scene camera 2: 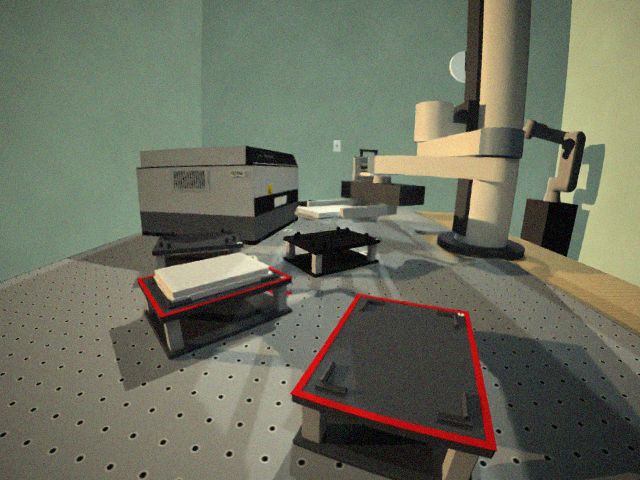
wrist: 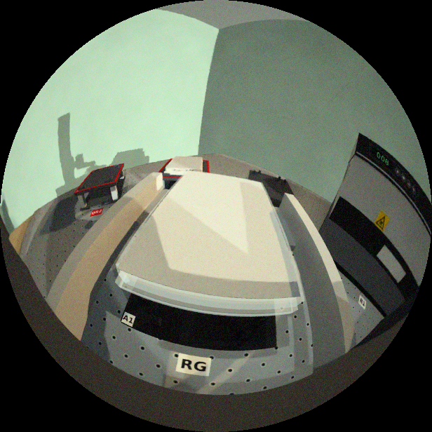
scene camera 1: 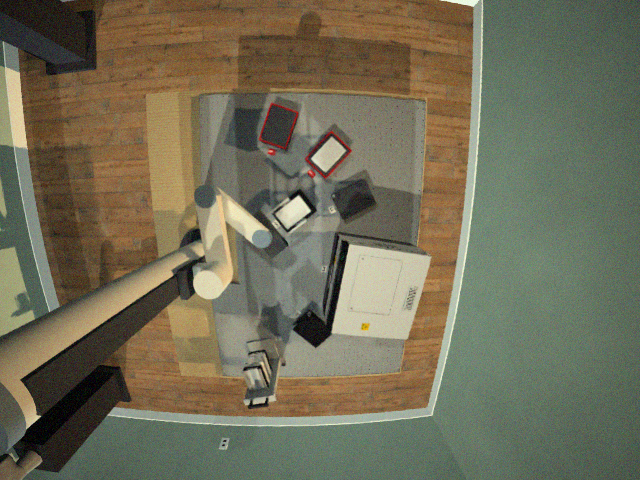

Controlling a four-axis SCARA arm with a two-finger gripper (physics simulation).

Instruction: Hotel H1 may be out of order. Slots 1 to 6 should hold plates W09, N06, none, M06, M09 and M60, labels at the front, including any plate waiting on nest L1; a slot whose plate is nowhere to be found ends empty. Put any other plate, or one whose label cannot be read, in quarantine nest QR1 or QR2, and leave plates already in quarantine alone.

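Frame: origin at the arm's base, x ahead, y left, z up, level; metres.
Seen in the pictures: gripper, fingertip midpoint: [scene camera 2: 323,209] [scene camera 1: 297,209]; arm's base, link origin: [scene camera 2: 478,247].
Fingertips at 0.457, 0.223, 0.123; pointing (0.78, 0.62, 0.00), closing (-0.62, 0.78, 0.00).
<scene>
Offsets run from my fingertips to a thing's top centre, as dx, dy, dz.
My gripper [scene camera 1: 297,208] [scene camera 2: 324,207] [wrist: 222,191] is shut on a pale plate @[-0.018, -0.015, +0.001] [scene camera 1: 292,212] [scene camera 2: 314,211] [wrist: 215,235], held level above the black nest @[-0.019, -0.015, -0.050] [scene camera 2: 330,238] [wrist: 200,325] with tags A1 and RG beside it. No label is readable on the held plate. Hotel H1 [scene camera 1: 254,400] [scene camera 2: 356,166] stands at the far end and holds several plates; their labels and slots cannot be told. Red-edged nest QR2 @[-0.082, +0.344, -0.056] [scene camera 1: 279,126] [scene camera 2: 398,356] [wrist: 101,176] bears no plate. The other red-edged nest [scene camera 1: 314,164] [scene camera 2: 227,301] bears a white plate @[+0.129, +0.227, -0.046] [scene camera 1: 328,153] [scene camera 2: 211,275] [wrist: 184,164].
A boxy grey device @[+0.331, -0.327, +0.133] [scene camera 1: 379,289] [scene camera 2: 196,191] [wrist: 345,240] stands at one side, tagged R1. One dark nest @[+0.245, +0.040, -0.050] [scene camera 1: 354,198] [scene camera 2: 196,243] is between it and the red-edged nests. Another black nest @[+0.066, -0.610, -0.054] [scene camera 1: 311,328] is near the hotel. The arm's column [scene camera 2: 496,206] rises at the opposite edge.
</scene>
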